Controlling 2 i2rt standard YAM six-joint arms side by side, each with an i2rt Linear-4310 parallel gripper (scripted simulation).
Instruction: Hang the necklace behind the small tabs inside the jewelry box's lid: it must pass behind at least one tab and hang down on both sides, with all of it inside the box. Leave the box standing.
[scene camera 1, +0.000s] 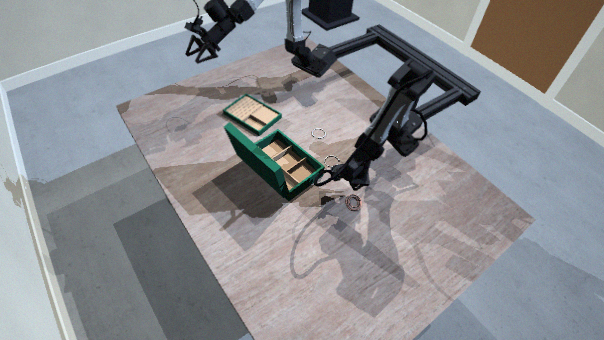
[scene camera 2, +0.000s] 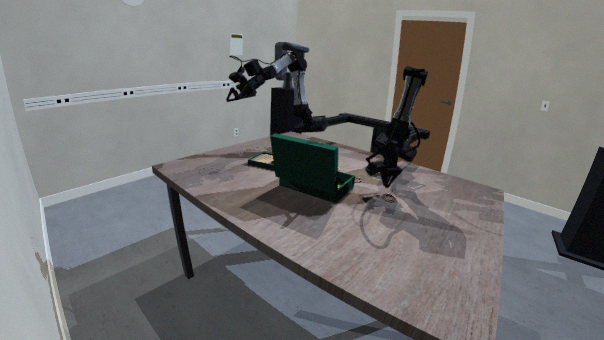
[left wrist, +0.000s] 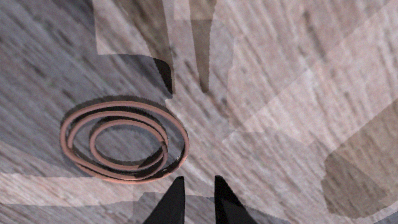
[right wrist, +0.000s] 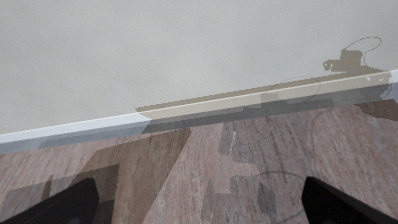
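My left gripper (left wrist: 199, 186) is in sight. My right gripper (scene camera 1: 191, 58) is visible as well, and I find that same gripper (right wrist: 199, 187) from its own wrist too. As for the green jewelry box (scene camera 2: 306, 166), I can see it there, but in the left wrist view the box is out of frame, and in the right wrist view it is out of frame too.
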